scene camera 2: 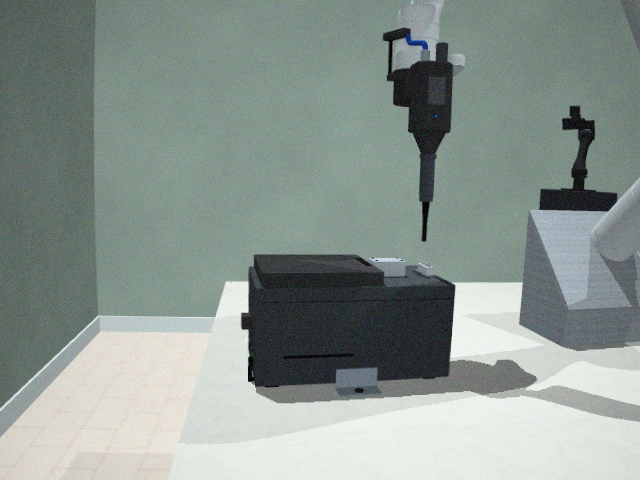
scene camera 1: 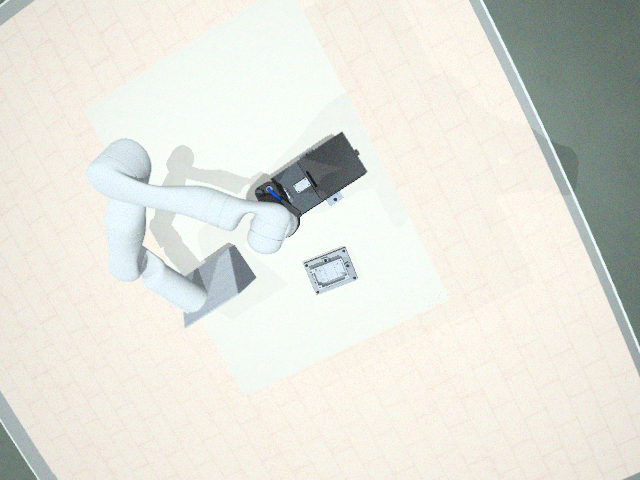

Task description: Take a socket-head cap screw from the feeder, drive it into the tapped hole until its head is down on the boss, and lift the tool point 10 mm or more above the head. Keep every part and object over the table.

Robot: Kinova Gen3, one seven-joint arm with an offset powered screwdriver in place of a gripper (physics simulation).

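Note:
My screwdriver (scene camera 2: 423, 240) points straight down in scene camera 2. Its bare tip stands a little above the small light pick-up block (scene camera 2: 425, 269) at the right end of the feeder's top, with a gap between them. No screw shows on the tip, so it appears open and empty. In scene camera 1 the wrist and driver body hide the tip and that end of the feeder. The feeder (scene camera 1: 336, 162) (scene camera 2: 351, 330) is a dark box. A screw at its outlet is too small to make out. The grey housing part (scene camera 1: 351, 269) lies apart from the feeder; which hole is the tapped one cannot be told.
A grey wedge-shaped pedestal (scene camera 1: 219, 279) (scene camera 2: 547, 263) carries the arm's base. A black jointed device (scene camera 2: 581, 155) shows above it in scene camera 2. A small metal bracket (scene camera 1: 334, 198) (scene camera 2: 356, 376) sits at the feeder's side. A light block (scene camera 1: 301, 185) (scene camera 2: 387, 266) stands on the feeder's top.

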